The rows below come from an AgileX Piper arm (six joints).
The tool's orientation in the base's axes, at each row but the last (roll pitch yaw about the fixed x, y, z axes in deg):
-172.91 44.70 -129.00
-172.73 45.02 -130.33
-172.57 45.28 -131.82
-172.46 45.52 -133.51
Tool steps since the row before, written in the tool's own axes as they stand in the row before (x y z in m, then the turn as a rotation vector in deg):
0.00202 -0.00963 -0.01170 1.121 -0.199 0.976
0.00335 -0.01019 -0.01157 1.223 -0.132 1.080
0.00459 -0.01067 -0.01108 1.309 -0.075 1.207
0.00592 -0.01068 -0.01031 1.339 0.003 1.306
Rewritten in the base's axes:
-0.00026 -0.01322 0.00768 0.164 -0.303 -1.459
-0.00079 -0.01428 0.00665 0.127 -0.264 -1.611
-0.00120 -0.01506 0.00544 0.120 -0.211 -1.765
-0.00187 -0.01538 0.00392 0.112 -0.126 -1.863

